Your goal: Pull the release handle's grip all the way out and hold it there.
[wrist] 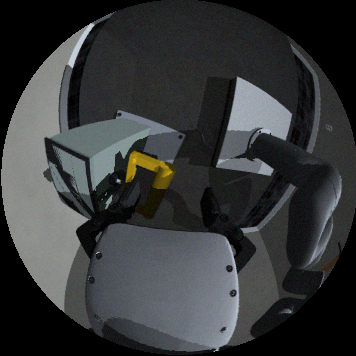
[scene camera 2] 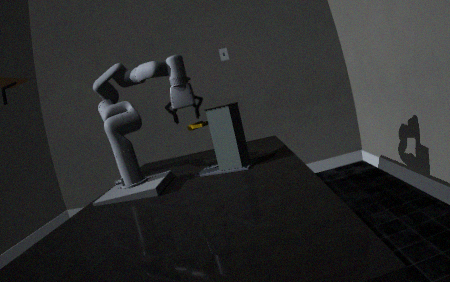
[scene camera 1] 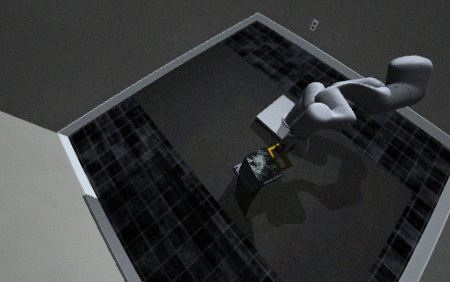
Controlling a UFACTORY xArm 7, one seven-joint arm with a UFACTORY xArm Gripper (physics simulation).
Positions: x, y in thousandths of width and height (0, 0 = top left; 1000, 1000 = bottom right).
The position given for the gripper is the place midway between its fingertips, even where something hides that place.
Note:
In view: the gripper (wrist: 479, 538) and a base plate (wrist: 456, 403).

